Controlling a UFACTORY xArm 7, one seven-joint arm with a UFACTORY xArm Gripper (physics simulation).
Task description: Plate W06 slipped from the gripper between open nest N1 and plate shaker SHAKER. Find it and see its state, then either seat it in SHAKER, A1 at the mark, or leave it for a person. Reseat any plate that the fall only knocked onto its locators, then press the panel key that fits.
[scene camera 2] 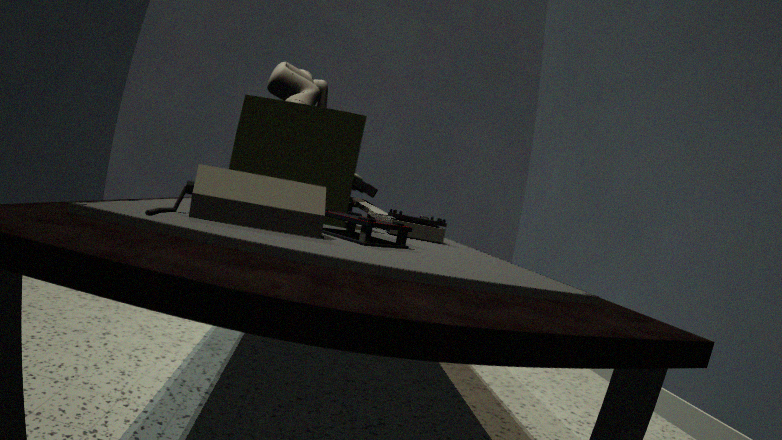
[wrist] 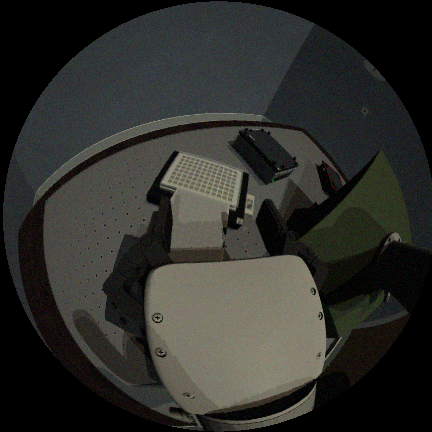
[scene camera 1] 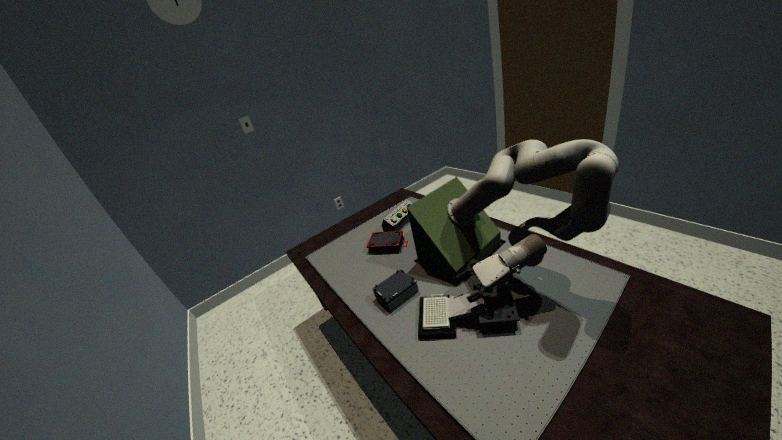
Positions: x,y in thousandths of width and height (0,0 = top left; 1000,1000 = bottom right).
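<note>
My gripper (scene camera 1: 591,658), which I also see in the wrist view at (wrist: 503,483), is open. There is nothing held in the gripper.
</note>
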